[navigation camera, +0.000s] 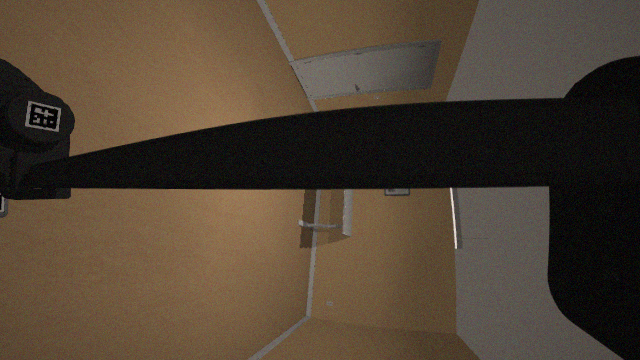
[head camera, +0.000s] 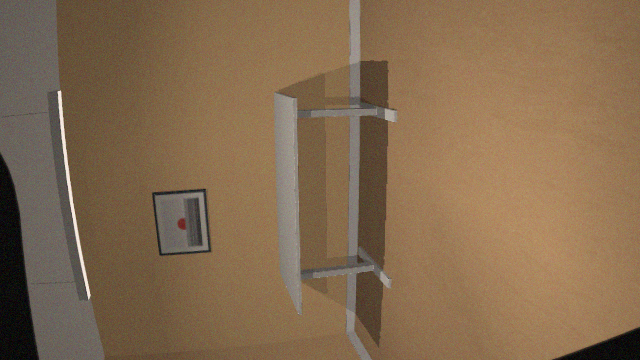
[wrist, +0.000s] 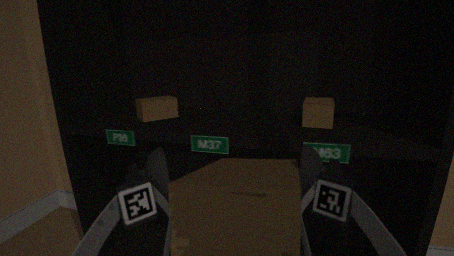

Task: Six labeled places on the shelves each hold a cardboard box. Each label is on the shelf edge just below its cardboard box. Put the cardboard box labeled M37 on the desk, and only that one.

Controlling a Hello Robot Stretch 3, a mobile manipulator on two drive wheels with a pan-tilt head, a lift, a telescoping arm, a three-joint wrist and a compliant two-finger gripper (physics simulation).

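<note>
My gripper (wrist: pixel 233 165) is shut on a cardboard box (wrist: pixel 235 215), held between both fingertips in front of the dark shelves (wrist: pixel 225 65). Green labels on the shelf edge read M37 (wrist: pixel 210 144), M63 (wrist: pixel 330 152), partly behind the right finger, and a blurred P36 (wrist: pixel 120 137). One cardboard box (wrist: pixel 157 108) stands on the shelf between the P36 and M37 labels, another cardboard box (wrist: pixel 318 113) above M63. No box shows directly above M37. The desk (head camera: pixel 286 175) (navigation camera: pixel 347 215) is pale with grey legs, sideways in the head view and partly hidden by the black mast in the navigation view.
A framed picture (head camera: pixel 182 222) and a long lamp (head camera: pixel 70 200) show beyond the desk. A grey door (navigation camera: pixel 370 70) is in the far wall in the navigation view. The robot's black mast (navigation camera: pixel 350 145) crosses that view, with a wrist part (navigation camera: pixel 42 117) at its left edge.
</note>
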